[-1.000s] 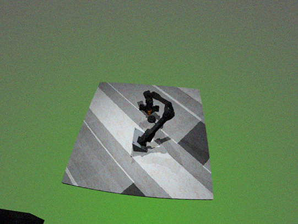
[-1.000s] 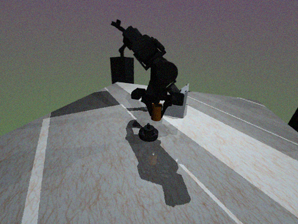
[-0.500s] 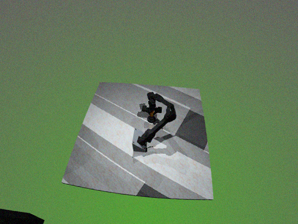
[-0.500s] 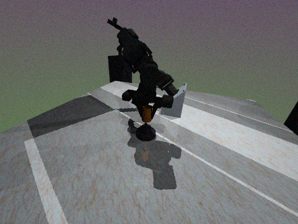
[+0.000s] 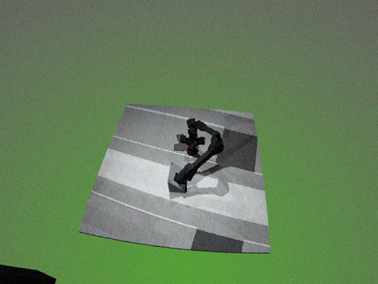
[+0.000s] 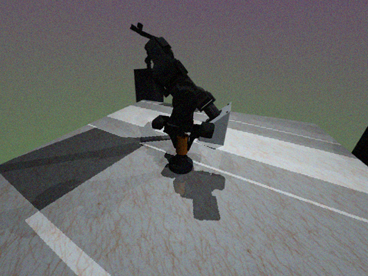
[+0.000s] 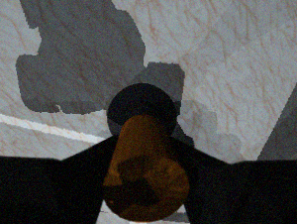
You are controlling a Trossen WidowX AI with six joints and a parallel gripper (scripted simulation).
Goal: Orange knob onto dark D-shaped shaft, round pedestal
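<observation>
Now: the orange knob 20 mm above my gripper tip. From my gripper tip the other things lie so: dark round pedestal (40 mm below).
</observation>
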